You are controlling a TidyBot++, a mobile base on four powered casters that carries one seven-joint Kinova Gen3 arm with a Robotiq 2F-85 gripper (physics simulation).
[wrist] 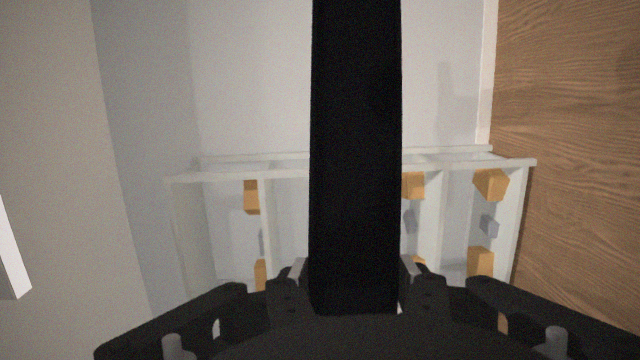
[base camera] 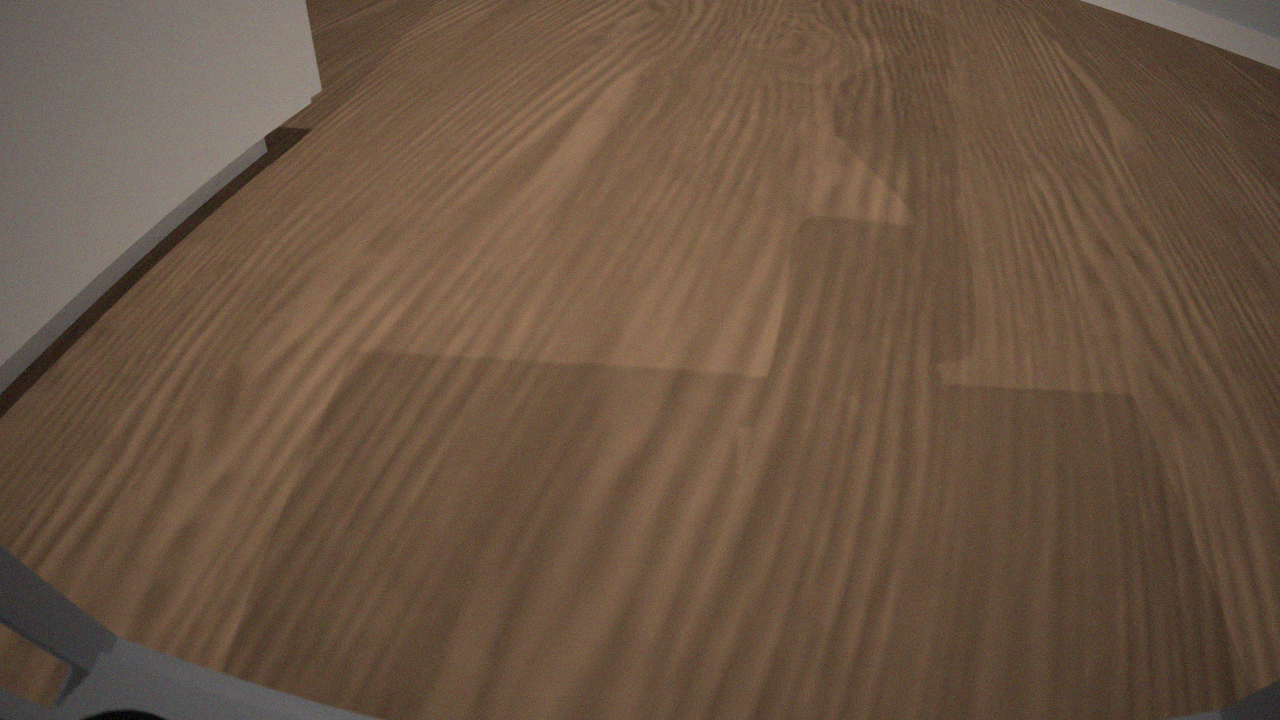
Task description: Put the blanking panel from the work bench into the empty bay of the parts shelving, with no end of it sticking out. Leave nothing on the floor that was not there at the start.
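Frame: origin at the arm's base, x back, y left, z down, level; metres.
Seen in the pictures: gripper, between the fingertips: [wrist: 352, 274].
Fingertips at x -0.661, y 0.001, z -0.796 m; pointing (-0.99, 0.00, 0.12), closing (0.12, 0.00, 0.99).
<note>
Offsets run from my fingertips to a thing's top centre. "spot": to the spot under its first point. Level surfaces: height alone.
The blanking panel {spot: dx +0.001, dy -0.065, dz +0.004 m} [wrist: 355, 150] is a long, dark, almost black bar. My gripper [wrist: 352, 274] is shut on it near its lower end in the wrist view, and the panel runs up past the top edge of that view. The white parts shelving [wrist: 266, 230] shows behind the panel, with upright dividers and orange blocks in its bays. The panel covers the middle of the shelving, so I cannot tell which bay is empty. The panel's far end is out of view. The gripper, panel and shelving do not show in the base camera view. The work bench cannot be made out.
A large pale box-like body [base camera: 134, 134] stands at the left in the base camera view. A wall with a white skirting board [base camera: 1199, 35] shows at the top right. Wooden floor {dz +1.192 m} [wrist: 575, 125] lies right of the shelving. A white bar-like piece {spot: dx -0.673, dy +0.154, dz -0.885 m} [wrist: 15, 260] shows at the wrist view's left edge.
</note>
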